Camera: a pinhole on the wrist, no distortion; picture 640 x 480 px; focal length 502.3 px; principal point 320.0 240.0 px. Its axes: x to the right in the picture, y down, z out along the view. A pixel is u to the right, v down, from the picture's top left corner.
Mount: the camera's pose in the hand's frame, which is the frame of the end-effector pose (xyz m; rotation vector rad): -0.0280 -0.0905 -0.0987 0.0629 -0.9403 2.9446
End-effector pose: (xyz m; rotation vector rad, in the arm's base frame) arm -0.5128 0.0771 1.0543 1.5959 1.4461 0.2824
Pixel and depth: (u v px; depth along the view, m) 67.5 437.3 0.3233
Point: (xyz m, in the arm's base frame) -0.6727 0.1058 0.6693
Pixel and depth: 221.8 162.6 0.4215
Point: -0.4876 -0.0306 0.6661
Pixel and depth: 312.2 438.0 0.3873
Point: -0.7190 -0.0588 0.6681
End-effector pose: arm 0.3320 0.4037 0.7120 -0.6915 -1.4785 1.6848
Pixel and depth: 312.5 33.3 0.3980
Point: 0.1117 0.2272 0.9528
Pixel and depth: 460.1 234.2 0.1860
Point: 0.3660 0.3143 0.9062
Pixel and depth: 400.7 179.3 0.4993
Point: 0.1667 0.1410 1.0867
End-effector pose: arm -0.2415 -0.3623 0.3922 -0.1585 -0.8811 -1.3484
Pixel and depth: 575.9 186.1 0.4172
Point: -0.6167 -0.1020 0.3292
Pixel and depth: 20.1 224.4 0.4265
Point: -0.6600 -0.4956 0.5793
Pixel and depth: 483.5 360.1 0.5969
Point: -0.8627 -0.1571 0.2643
